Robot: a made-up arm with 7 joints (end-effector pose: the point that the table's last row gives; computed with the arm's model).
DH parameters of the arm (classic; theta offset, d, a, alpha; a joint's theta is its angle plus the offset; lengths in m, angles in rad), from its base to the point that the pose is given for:
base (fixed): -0.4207 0 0.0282 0
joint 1: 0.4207 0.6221 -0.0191 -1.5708
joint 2: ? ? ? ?
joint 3: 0 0.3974 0.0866 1.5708
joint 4: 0 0.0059 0.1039 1.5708
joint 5: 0 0.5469 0.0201 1.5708
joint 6: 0 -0.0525 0.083 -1.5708
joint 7: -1.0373 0 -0.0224 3.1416
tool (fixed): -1.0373 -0.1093 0 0
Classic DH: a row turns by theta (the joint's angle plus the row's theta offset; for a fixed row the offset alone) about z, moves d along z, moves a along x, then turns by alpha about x.
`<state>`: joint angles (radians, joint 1 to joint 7).
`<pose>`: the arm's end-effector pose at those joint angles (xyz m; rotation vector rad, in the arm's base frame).
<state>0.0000 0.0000 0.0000 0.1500 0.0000 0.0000 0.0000</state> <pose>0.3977 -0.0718 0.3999 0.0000 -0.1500 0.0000</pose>
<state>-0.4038 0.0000 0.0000 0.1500 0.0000 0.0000 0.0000</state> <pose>0.3441 -0.2131 0.3999 -0.0303 -0.1480 -0.4030</pose>
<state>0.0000 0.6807 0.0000 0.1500 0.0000 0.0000 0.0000</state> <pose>0.1707 -0.0718 0.2033 0.0000 0.5307 0.0000</pose>
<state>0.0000 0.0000 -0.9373 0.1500 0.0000 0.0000 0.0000</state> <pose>0.1808 -0.3448 0.3999 -0.0703 -0.1388 -0.9355</pose>
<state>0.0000 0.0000 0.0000 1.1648 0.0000 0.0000 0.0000</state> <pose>0.7864 -0.0718 0.9401 0.0000 -1.1648 0.0000</pose>
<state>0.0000 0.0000 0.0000 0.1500 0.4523 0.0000 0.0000</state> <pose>0.3576 -0.1047 0.3938 0.0339 -0.1474 -0.4514</pose>
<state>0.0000 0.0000 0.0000 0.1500 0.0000 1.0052 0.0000</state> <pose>0.2751 -0.0718 0.3715 0.0000 0.8552 0.0000</pose>
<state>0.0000 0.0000 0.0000 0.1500 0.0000 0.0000 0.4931</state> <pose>0.3900 -0.0641 0.3987 0.0370 -0.1469 -0.4922</pose>
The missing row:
joint 2: 0 0.0174 0.013 1.5708
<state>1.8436 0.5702 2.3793 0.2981 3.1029 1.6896 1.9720</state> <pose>-0.1712 -0.4493 0.7029 -2.5063 -0.2016 -0.7684</pose>
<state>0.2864 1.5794 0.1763 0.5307 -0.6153 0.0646 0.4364</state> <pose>-0.0936 0.0659 0.0191 0.0668 1.1155 0.5318</pose>
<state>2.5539 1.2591 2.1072 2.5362 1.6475 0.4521 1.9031</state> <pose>-0.9184 0.1436 1.0857 -2.5623 1.3071 -0.8675</pose>
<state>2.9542 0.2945 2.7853 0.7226 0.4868 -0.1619 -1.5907</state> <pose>0.4870 -0.4709 0.8308 -0.8226 -0.8002 0.4145</pose>
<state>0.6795 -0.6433 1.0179 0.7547 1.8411 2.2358 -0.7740</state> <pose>-0.2291 0.4503 0.7574 1.1970 1.4923 1.7682</pose>
